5 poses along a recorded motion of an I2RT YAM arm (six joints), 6.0 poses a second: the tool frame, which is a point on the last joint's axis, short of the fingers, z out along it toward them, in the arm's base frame.
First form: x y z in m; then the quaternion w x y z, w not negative.
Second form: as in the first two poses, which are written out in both.
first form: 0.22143 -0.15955 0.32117 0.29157 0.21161 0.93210 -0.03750
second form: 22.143 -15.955 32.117 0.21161 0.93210 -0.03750 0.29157
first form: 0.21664 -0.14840 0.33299 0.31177 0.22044 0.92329 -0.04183
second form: 21.664 -14.840 33.299 0.22044 0.92329 -0.04183 0.31177
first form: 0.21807 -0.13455 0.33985 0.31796 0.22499 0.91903 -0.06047
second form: 21.807 -13.455 33.985 0.22499 0.91903 -0.06047 0.31796
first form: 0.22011 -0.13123 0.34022 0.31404 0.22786 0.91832 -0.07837
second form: 22.011 -13.123 34.022 0.22786 0.91832 -0.07837 0.31404
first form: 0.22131 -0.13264 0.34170 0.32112 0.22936 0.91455 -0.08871
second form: 22.131 -13.264 34.170 0.22936 0.91455 -0.08871 0.32112
